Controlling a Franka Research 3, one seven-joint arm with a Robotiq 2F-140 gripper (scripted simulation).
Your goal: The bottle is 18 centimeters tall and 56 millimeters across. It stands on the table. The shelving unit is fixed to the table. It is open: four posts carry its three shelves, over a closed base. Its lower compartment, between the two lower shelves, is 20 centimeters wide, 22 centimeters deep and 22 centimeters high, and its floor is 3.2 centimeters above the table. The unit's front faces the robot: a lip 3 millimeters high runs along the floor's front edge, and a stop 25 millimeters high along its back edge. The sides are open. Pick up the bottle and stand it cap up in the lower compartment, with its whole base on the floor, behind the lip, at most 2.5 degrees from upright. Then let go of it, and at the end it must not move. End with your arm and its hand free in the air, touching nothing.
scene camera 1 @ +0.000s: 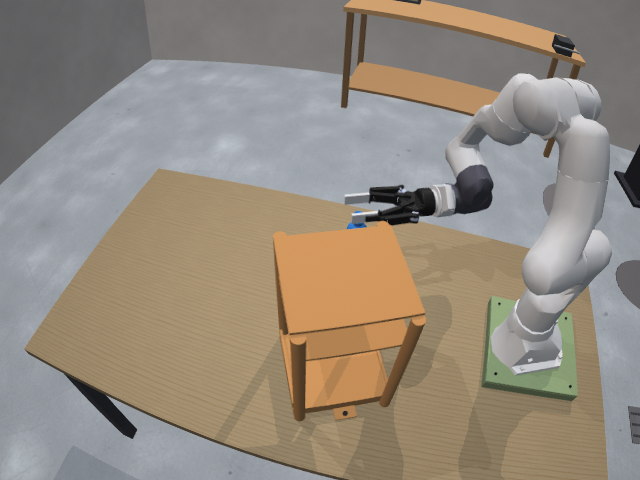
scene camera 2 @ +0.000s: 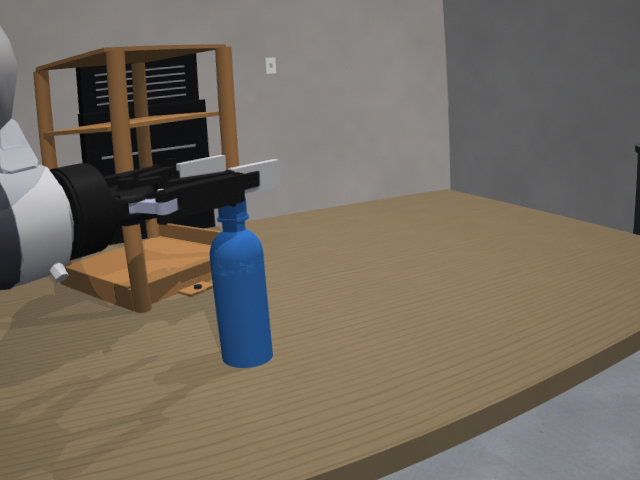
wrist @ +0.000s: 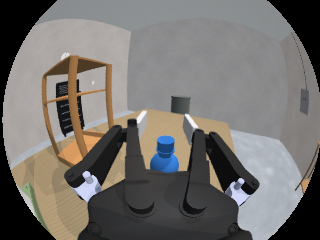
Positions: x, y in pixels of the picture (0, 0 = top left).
Labels:
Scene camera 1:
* gripper: 348, 209
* shelving unit: 331, 280
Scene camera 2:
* gripper: 249, 169
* blue bottle: 236, 254
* shelving unit: 114, 59
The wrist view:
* gripper: 165, 119
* blue bottle: 165, 162
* shelving unit: 72, 154

